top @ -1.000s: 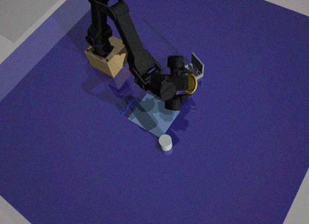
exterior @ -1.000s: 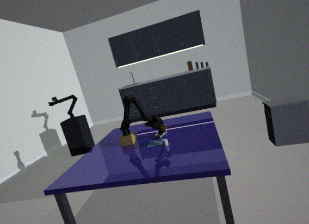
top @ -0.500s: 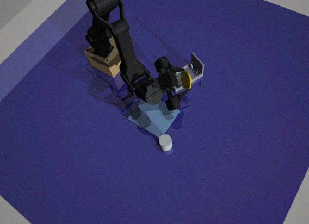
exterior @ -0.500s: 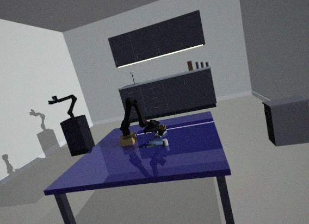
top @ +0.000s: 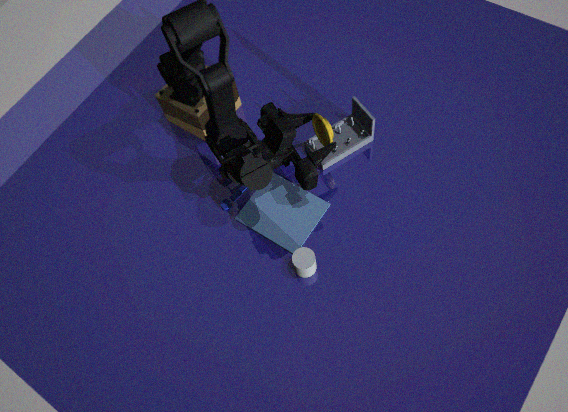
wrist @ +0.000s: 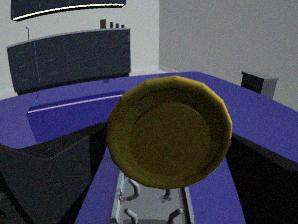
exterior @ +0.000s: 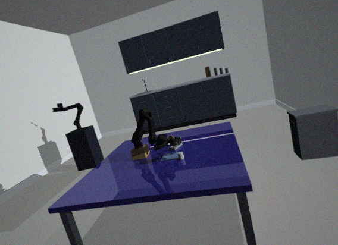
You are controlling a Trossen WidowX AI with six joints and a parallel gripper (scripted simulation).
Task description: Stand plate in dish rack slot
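Now: gripper tip 10 mm short of the grey dish rack, 30 mm to the right of it and 70 mm above it. The rest, counted from my gripper tip: white cup: 70 mm ahead, 250 mm to the right, 70 mm below; blue utensil: 130 mm behind, 180 mm to the right, 90 mm below.
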